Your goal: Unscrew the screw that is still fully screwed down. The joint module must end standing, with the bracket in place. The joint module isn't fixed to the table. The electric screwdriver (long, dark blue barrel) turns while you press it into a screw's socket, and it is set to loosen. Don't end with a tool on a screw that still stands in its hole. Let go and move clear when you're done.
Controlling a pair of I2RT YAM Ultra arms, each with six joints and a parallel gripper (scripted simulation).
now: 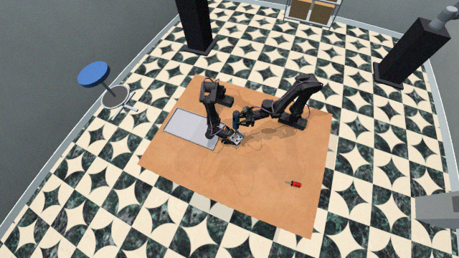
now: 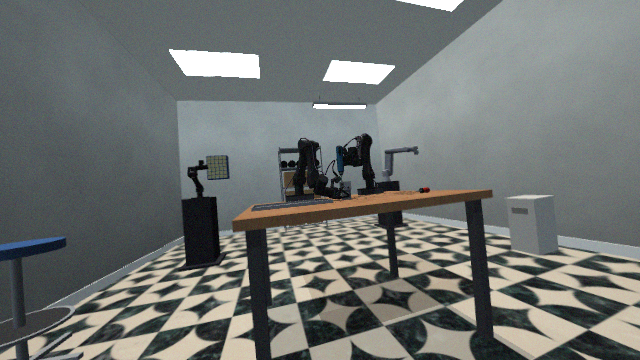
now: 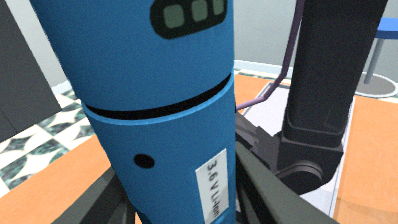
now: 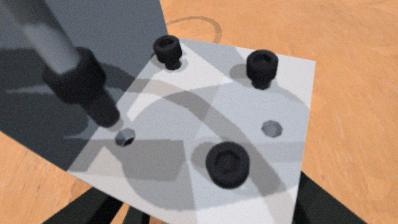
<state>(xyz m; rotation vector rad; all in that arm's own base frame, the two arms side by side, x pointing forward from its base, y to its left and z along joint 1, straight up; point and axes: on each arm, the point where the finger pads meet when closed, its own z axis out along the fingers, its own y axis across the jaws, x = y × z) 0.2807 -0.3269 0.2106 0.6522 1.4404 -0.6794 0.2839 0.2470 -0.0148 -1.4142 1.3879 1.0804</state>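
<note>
Right now the round joint module is right at my right hand. From my right hand the other things lie so: grey mat: 330 mm to the right, 20 mm below, 10 mm ahead; grey bracket: 50 mm above; screw: 50 mm above, 20 mm to the right, 10 mm ahead.
</note>
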